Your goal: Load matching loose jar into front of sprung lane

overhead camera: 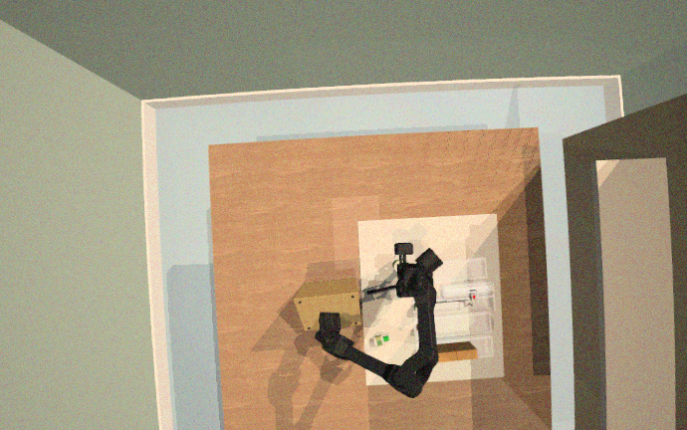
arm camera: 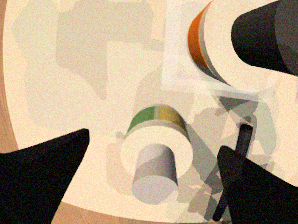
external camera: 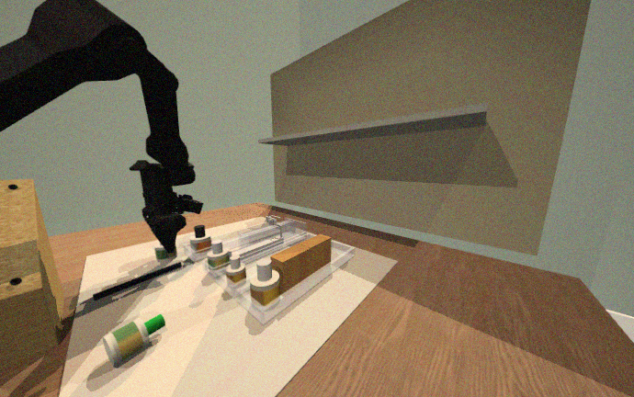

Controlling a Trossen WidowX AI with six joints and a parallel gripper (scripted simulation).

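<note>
The black rod lies 50 mm behind my gripper tip, 100 mm to the right of it and 20 mm below it. Also, from my gripper tip: shelf 590 mm ahead, 80 mm to the right, 340 mm above.
</note>
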